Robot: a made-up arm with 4 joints. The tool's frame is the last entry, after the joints.
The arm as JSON. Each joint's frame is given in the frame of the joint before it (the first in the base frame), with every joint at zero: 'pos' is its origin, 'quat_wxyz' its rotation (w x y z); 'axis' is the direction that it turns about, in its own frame. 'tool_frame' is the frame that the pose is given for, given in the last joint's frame.
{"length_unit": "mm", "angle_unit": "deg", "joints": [
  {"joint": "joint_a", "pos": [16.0, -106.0, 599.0], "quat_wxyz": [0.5, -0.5, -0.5, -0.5], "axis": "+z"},
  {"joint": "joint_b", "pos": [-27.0, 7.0, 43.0], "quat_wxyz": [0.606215, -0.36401, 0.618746, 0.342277], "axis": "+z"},
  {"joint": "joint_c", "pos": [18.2, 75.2, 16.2], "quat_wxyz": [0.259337, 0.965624, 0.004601, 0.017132], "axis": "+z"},
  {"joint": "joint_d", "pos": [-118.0, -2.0, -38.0], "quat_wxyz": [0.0, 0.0, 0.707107, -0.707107], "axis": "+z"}
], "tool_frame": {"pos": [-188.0, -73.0, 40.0], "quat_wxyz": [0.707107, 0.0, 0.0, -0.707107]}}
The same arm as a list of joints. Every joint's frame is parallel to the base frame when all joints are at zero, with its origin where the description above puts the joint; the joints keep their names.
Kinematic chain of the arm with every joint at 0, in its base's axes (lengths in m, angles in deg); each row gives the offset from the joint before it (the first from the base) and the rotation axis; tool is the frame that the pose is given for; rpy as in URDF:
joint_a: xyz 0.016 -0.106 0.599 axis +y
joint_b: xyz 0.007 0.043 -0.027 axis 0.864902 -0.0307 0.501001
joint_c: xyz 0.051 -0.02 -0.057 axis -x
joint_d: xyz 0.038 0.118 -0.002 axis -z
tool: xyz -0.073 -0.188 -0.04 rpy 180 0 180

